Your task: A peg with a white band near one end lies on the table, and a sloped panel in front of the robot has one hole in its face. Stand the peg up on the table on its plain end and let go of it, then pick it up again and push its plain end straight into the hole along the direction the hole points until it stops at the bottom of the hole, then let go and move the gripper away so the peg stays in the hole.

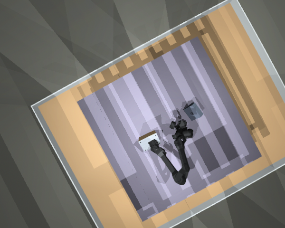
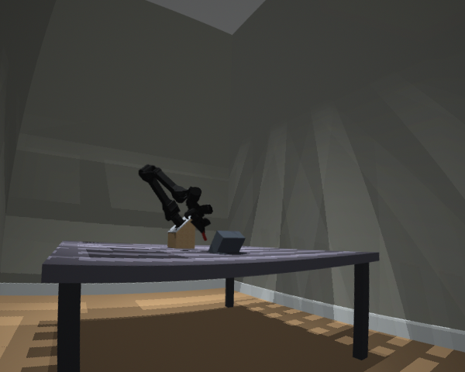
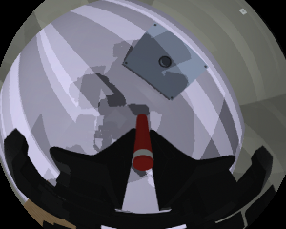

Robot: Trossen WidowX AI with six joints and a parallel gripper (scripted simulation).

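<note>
Right now my gripper tip is 15 cm short of the sloped panel, 4 cm to the right of it and 5 cm above it. Also, from my gripper tip: red peg: 1 cm behind, 1 cm above.
</note>
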